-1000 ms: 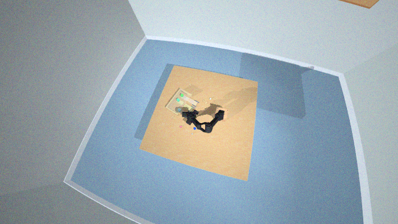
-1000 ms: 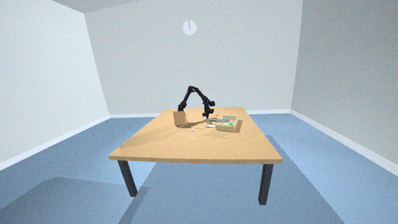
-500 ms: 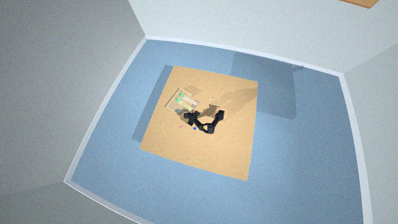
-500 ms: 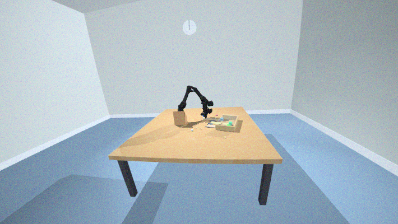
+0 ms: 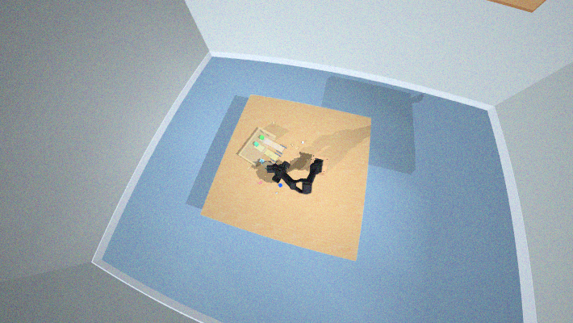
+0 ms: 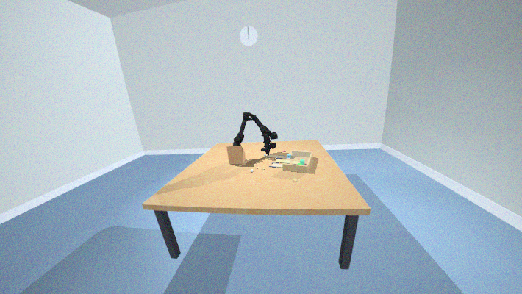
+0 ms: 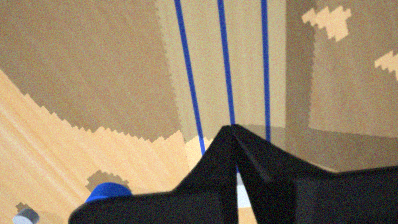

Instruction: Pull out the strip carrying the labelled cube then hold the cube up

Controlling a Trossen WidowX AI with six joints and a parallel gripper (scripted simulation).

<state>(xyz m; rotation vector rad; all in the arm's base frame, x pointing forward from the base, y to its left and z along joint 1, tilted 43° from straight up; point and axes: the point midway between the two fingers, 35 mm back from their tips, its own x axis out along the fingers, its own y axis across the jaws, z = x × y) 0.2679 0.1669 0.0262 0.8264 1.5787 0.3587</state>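
The blue object is 90 mm to the left of my gripper tip and 20 mm behind it. Also, from my gripper tip: pink block 160 mm ahead, 120 mm to the left.
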